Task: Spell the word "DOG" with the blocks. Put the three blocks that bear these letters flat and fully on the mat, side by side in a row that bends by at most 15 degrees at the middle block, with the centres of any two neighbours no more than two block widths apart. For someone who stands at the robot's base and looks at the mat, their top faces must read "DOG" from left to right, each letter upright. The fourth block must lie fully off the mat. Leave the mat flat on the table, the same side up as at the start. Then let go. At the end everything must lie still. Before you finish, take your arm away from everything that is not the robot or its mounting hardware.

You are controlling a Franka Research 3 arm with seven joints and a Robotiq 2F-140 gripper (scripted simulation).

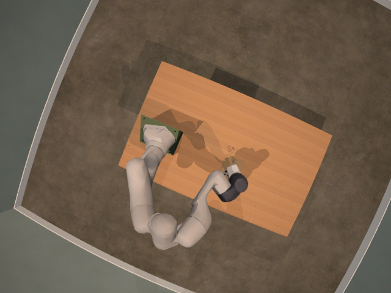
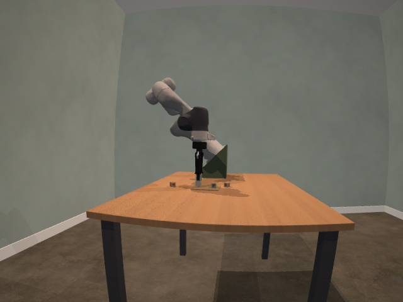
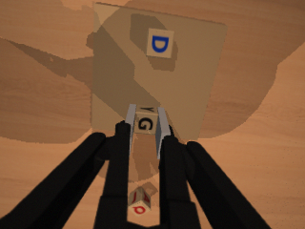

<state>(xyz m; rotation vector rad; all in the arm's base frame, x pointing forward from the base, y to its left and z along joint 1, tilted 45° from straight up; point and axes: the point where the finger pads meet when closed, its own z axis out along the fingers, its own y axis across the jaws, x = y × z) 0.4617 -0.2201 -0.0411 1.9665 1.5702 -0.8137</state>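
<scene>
Right now my hand is 2 cm above the G block. From my hand the other things lie so: mat (4 cm to the left, 4 cm below, 1 cm ahead).
</scene>
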